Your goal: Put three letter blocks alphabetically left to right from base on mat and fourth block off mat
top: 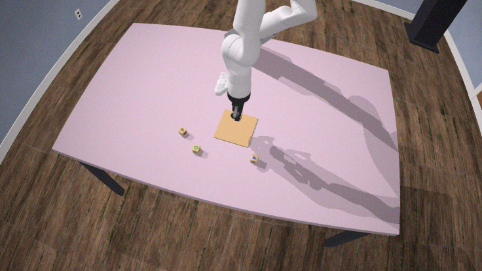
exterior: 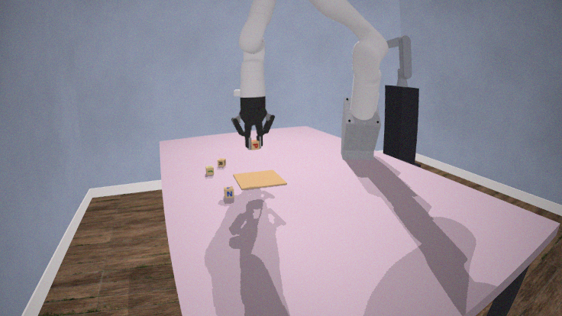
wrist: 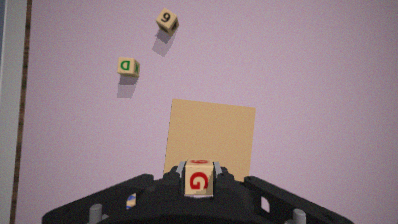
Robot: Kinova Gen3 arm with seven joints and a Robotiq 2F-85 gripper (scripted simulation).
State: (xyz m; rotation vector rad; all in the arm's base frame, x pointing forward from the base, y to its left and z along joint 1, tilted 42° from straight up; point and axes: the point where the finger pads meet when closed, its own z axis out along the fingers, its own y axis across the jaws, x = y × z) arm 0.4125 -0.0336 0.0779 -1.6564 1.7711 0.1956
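The tan mat lies 120 mm below my hand, 10 mm to the right of it and 10 mm behind it. Also, from my hand: blue N block: 110 mm below, 100 mm ahead, 90 mm to the left; green D block: 130 mm to the right, 130 mm ahead, 110 mm below.
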